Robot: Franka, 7 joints.
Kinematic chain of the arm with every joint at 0, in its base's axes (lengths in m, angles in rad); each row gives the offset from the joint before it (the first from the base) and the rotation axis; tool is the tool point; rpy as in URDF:
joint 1: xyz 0 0 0.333 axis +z
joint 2: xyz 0 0 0 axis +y
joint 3: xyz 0 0 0.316 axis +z
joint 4: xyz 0.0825 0 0 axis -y
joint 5: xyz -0.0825 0 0.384 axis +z
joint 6: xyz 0 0 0 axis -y
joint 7: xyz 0.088 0 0 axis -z
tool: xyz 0 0 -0.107 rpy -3.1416 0 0
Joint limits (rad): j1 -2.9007..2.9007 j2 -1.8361..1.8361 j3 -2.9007..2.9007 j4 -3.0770..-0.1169 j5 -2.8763..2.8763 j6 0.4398..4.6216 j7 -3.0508..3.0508
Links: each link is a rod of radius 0.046 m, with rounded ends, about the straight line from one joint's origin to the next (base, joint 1, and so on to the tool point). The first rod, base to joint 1, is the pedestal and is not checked.
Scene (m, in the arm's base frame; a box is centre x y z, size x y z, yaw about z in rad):
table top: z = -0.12
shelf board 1: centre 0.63 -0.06 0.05 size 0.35 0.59 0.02 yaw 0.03
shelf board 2: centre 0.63 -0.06 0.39 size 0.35 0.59 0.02 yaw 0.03
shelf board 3: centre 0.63 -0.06 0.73 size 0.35 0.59 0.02 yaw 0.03
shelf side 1: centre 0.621 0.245 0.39 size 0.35 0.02 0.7 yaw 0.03
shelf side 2: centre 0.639 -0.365 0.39 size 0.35 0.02 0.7 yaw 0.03
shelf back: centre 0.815 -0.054 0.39 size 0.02 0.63 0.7 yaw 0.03
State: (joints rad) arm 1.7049 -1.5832 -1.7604 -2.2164 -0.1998 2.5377 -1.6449
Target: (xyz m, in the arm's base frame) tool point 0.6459 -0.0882 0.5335
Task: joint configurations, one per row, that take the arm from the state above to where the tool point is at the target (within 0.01 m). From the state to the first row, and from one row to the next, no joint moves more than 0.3 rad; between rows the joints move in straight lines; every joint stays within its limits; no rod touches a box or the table.
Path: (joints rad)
1: 1.4903 -1.5156 -1.7758 -2.4163 -0.1966 2.4003 -1.6449
2: 1.2757 -1.4479 -1.7913 -2.6161 -0.1934 2.2630 -1.6449
3: 1.0611 -1.3803 -1.8067 -2.8160 -0.1902 2.1256 -1.6449
4: 1.0748 -1.5264 -1.5629 -2.7546 -0.1874 2.1696 -1.6449
5: 1.0885 -1.6725 -1.3190 -2.6932 -0.1846 2.2135 -1.6449
6: 1.1022 -1.8186 -1.0751 -2.6318 -0.1818 2.2574 -1.6449
7: 1.3512 -1.6666 -1.1658 -2.3590 -0.1920 2.3915 -1.6449
8: 1.6003 -1.5145 -1.2565 -2.0863 -0.2022 2.5257 -1.6449
9: 1.8493 -1.3624 -1.3471 -1.8135 -0.2123 2.6598 -1.6449

